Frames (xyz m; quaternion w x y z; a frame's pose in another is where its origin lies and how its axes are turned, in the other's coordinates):
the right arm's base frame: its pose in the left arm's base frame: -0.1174 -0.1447 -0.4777 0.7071 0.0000 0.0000 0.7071
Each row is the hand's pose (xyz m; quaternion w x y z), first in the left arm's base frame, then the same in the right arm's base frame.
Working: the left arm's base frame: its pose in the right arm's base frame: 0.1447 -0.1174 0.4777 0.7071 0.0000 0.0000 -0.7071

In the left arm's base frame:
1: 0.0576 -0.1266 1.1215 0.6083 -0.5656 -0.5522 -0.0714
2: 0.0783 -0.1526 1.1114 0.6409 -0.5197 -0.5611 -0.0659
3: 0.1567 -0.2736 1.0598 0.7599 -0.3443 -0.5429 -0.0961
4: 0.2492 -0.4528 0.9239 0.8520 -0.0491 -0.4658 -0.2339
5: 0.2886 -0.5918 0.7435 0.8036 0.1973 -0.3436 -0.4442
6: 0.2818 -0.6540 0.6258 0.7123 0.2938 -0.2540 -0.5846
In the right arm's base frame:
1: 0.0181 -0.1750 1.5992 0.3797 -0.7904 0.0095 -0.4806
2: -0.0079 -0.1957 1.5891 0.4066 -0.7642 -0.0293 -0.4998
3: -0.1289 -0.2741 1.5375 0.4694 -0.6274 -0.1404 -0.6053
4: -0.3081 -0.3666 1.4016 0.4371 -0.3641 -0.2947 -0.7678
5: -0.4471 -0.4060 1.2212 0.2541 -0.1034 -0.3825 -0.8823
6: -0.5093 -0.3992 1.1035 0.0903 0.0281 -0.3874 -0.9171

